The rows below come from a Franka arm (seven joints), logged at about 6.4 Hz.
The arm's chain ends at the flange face. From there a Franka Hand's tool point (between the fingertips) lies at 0.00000 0.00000 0.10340 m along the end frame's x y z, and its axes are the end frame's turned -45 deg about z.
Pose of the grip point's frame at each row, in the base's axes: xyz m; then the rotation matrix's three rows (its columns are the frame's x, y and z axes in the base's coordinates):
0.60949, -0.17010, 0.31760; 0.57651, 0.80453, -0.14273; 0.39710, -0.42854, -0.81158; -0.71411, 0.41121, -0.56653
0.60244, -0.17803, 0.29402; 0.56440, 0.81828, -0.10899; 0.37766, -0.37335, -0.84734; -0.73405, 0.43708, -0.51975
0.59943, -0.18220, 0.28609; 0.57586, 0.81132, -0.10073; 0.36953, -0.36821, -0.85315; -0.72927, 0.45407, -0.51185
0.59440, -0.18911, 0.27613; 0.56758, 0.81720, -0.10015; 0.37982, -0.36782, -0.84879; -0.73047, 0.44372, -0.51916
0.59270, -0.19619, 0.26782; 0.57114, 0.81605, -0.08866; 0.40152, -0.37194, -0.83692; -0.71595, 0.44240, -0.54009
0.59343, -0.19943, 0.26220; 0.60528, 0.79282, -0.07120; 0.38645, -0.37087, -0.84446; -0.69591, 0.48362, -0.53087
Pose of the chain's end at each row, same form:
0.62425, -0.08618, 0.37618; 0.97654, 0.16123, -0.14273; -0.02223, -0.58382, -0.81158; -0.21418, 0.79572, -0.56653
0.61371, -0.09042, 0.34776; 0.97770, 0.17952, -0.10899; 0.00305, -0.53104, -0.84734; -0.20999, 0.82811, -0.51975
0.60985, -0.09398, 0.33902; 0.98088, 0.16650, -0.10073; 0.00093, -0.52166, -0.85315; -0.19460, 0.83675, -0.51185
0.60476, -0.10135, 0.32981; 0.97919, 0.17651, -0.10015; 0.00849, -0.52866, -0.84879; -0.20276, 0.83028, -0.51916
0.60187, -0.10965, 0.32367; 0.98089, 0.17318, -0.08866; 0.02092, -0.54692, -0.83692; -0.19343, 0.81908, -0.54009
0.60079, -0.11211, 0.31709; 0.98861, 0.13261, -0.07120; 0.01102, -0.53551, -0.84446; -0.15011, 0.83405, -0.53087

